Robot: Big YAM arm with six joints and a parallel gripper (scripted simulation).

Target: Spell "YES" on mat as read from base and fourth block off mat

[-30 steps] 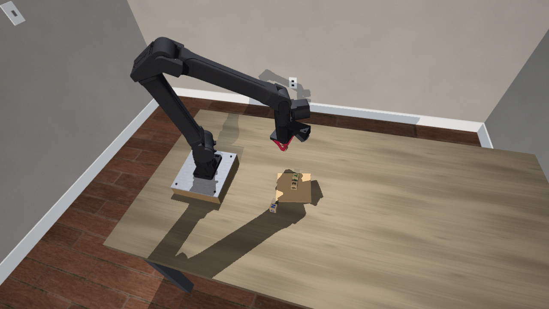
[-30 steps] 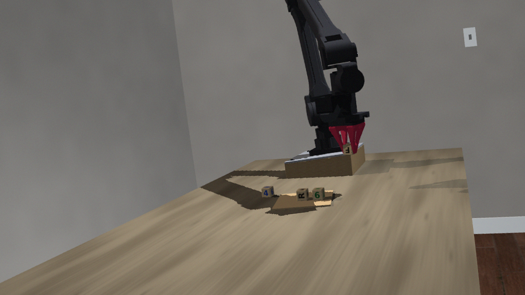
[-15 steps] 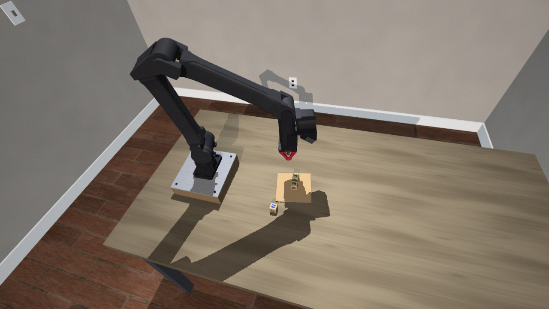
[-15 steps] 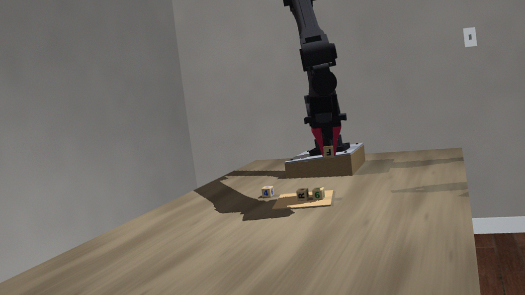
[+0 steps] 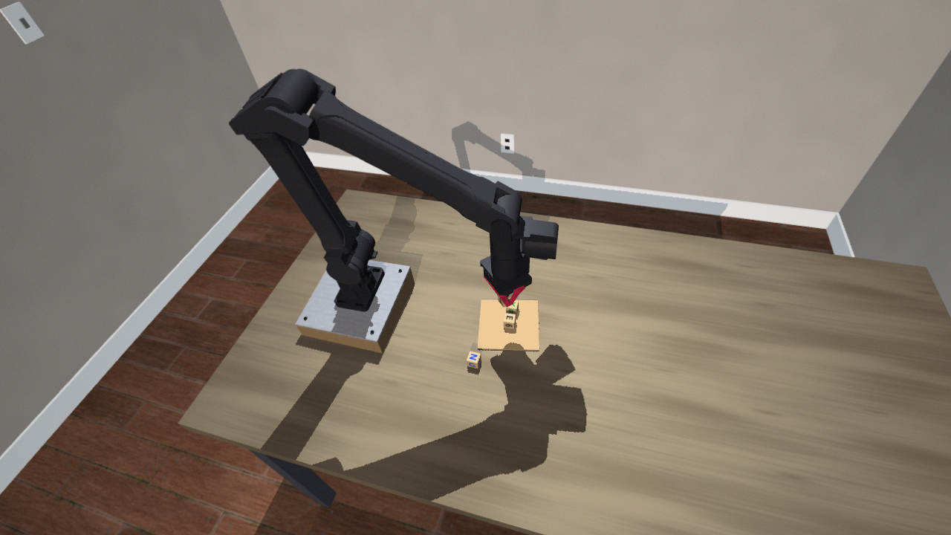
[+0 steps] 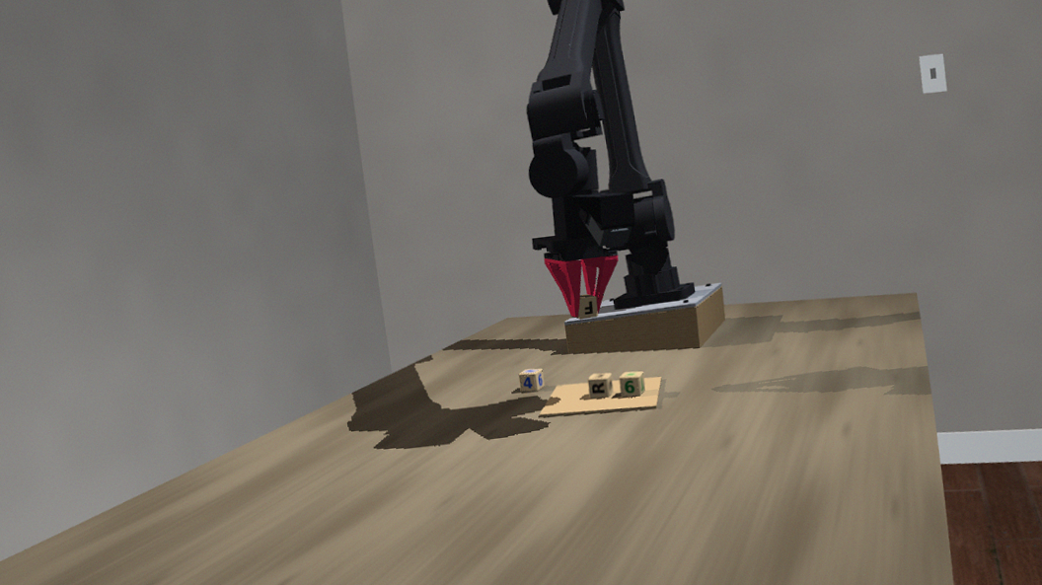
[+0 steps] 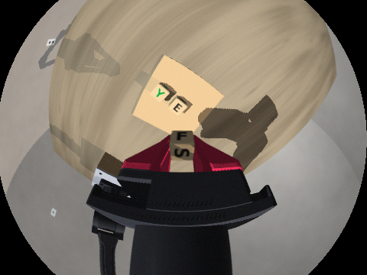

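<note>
Right now the tan mat is 1 cm to the left of my hand and 11 cm below it.
</note>
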